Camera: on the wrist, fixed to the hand. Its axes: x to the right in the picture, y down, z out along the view.
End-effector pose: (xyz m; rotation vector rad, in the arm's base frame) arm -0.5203 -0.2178 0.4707 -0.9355 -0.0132 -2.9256
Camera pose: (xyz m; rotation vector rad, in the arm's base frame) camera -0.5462 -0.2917 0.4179 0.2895 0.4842 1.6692
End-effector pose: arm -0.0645 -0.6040 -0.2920 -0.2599 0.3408 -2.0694
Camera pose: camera -0.0227 -0.6264 -0.3737 0.2596 -0.1908 2.6058
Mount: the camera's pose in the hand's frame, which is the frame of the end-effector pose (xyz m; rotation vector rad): -0.0048 0.0726 -0.0602 0.0011 0.2031 -1.5413
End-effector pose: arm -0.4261 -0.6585 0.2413 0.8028 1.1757 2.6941
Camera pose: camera -0.4435 -0.7501 0.2565 -0.3721 1.0667 1.4315
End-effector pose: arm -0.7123 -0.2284 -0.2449 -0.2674 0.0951 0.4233
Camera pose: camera -0.7491 -0.1832 -0.3192 -0.3090 0.0643 -1.1363
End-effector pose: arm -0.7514 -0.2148 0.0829 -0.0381 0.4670 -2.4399
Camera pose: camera -0.7130 -0.2454 0.0023 0.1214 -0.3634 2.2138
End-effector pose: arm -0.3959 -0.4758 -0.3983 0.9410 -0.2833 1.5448
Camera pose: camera -0.4865 -0.4559 -0.4159 0.6490 0.5197 0.1865
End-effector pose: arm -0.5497 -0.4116 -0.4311 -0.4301 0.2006 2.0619
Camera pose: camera -0.5969 -0.4710 -0.4873 -0.5346 -0.0387 0.5070
